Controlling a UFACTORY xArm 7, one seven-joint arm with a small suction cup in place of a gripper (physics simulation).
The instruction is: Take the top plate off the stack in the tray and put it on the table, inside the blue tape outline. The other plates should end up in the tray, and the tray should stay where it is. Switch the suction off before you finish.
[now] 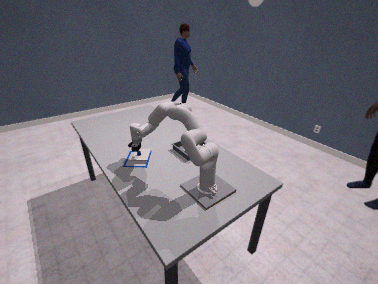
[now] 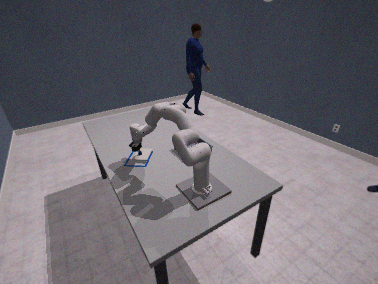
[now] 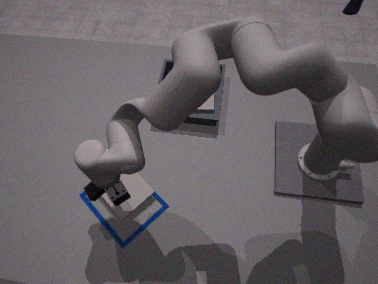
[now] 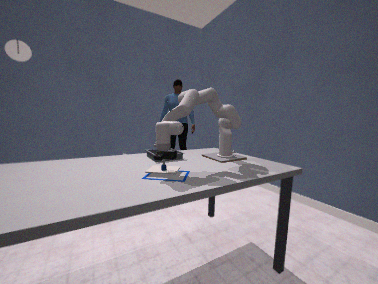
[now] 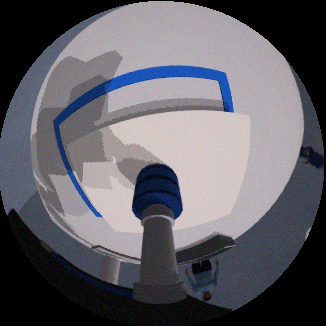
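Pixels of known places: hand, its tool point: (image 1: 139, 155) (image 2: 140, 155) (image 4: 163, 171) (image 5: 157, 175); arm's base, origin of its link: (image 1: 206, 187) (image 2: 201, 188) (image 3: 318, 162) (image 4: 224, 155) (image 5: 112, 256).
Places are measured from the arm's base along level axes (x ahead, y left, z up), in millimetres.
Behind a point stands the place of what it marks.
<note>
My gripper, a blue suction cup (image 1: 139, 153) (image 2: 140, 153) (image 4: 163, 167) (image 5: 158, 186), is shut on a flat cream plate (image 1: 145, 154) @[x 547, y 161, z 9 mm] (image 2: 145, 155) @[x 533, y 173, z 9 mm] (image 3: 136, 189) @[x 524, y 187, z 9 mm] (image 4: 173, 169) @[x 526, y 217, z 9 mm] (image 5: 205, 160) @[x 610, y 188, z 7 mm]. The plate is roughly level, a little above the table, with its shadow beside its edge. It overlaps the blue tape outline (image 1: 136, 166) @[x 472, y 269, z -15 mm] (image 2: 135, 165) @[x 477, y 274, z -12 mm] (image 3: 123, 244) @[x 523, y 340, z -15 mm] (image 4: 165, 179) @[x 596, y 287, z -15 mm] (image 5: 175, 71) @[x 648, y 253, z -15 mm]; a strip inside one side shows uncovered, and the opposite side is hidden. The dark tray (image 1: 181, 152) @[x 419, y -85, z 10 mm] (image 3: 204, 116) @[x 368, y -85, z 34 mm] (image 4: 164, 156) (image 5: 210, 248) @[x 501, y -80, z 18 mm] stands apart, with a pale plate (image 3: 208, 105) @[x 365, y -157, z -1 mm] partly visible in it under the arm.
The arm's base plate (image 1: 220, 194) @[x -92, y -29, z 2 mm] (image 2: 217, 192) @[x -84, y -58, z 3 mm] (image 3: 287, 160) @[x 93, y 10, z -2 mm] (image 4: 235, 158) @[x -29, y 89, z -5 mm] stands on the grey table (image 1: 240, 185) @[x -90, y -210, z -16 mm]. The arm passes over the tray. People (image 1: 183, 55) (image 2: 195, 55) (image 4: 171, 105) stand beyond the table.
</note>
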